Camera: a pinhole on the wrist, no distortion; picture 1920 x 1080 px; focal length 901.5 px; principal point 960.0 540.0 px. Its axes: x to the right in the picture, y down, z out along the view. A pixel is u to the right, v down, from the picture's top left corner.
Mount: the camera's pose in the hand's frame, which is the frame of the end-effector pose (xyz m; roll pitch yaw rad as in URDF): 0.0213 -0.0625 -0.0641 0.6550 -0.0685 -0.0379
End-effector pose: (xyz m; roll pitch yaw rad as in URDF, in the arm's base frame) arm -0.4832 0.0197 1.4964 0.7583 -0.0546 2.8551
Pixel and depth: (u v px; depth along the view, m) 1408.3 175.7 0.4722
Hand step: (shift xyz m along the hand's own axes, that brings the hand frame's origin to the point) 0.2211 -0.5094 0.2096
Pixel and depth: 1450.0 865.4 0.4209
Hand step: 0.2151 -0.2059 0.3769
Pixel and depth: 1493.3 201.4 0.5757
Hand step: 0.3188 -0.5963 0.2833
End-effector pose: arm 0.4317 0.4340 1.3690 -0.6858 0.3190 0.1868
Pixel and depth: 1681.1 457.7 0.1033
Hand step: 0.0958 -0.1358 0.0176
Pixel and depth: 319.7 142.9 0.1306
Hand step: -0.0806 -0.1839 -0.0021
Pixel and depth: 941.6 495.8 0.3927
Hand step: -0.0168 -0.3157 0.2343
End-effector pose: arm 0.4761 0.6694 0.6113 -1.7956 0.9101 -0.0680
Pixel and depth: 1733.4 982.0 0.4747
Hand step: 0.3879 -0.1811 0.4808
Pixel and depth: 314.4 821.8 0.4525
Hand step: -0.3384 -0.2124 0.3577
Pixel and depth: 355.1 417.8 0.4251
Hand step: -0.2953 -0.3554 0.2177
